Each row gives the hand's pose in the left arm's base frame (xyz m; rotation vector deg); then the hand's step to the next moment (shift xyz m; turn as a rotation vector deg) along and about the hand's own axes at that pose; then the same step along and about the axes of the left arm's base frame.
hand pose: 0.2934 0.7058 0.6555 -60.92 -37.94 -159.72
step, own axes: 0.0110 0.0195 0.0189 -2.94 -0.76 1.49
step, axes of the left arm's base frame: 0.0078 -0.0088 0.0268 2.96 1.10 -1.20
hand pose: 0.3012 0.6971 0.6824 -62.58 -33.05 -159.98
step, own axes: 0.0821 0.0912 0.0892 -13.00 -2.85 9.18
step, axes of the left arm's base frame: 0.0156 -0.0463 0.1436 14.86 5.39 -3.42
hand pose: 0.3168 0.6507 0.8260 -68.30 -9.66 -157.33
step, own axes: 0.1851 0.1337 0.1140 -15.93 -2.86 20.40
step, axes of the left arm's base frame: -0.0199 -0.1293 0.2191 24.87 7.44 2.06
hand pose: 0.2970 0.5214 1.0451 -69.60 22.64 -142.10
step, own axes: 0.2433 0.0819 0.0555 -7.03 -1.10 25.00
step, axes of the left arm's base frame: -0.0793 -0.1826 0.1714 23.79 1.63 10.34
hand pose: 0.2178 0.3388 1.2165 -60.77 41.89 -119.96
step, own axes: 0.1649 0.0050 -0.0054 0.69 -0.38 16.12
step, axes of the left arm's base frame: -0.0764 -0.1284 0.0702 13.12 -3.15 8.86
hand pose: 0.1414 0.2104 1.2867 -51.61 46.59 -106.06
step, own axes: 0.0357 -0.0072 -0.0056 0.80 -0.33 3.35
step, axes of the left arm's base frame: -0.0197 -0.0287 0.0119 2.40 -1.16 2.21
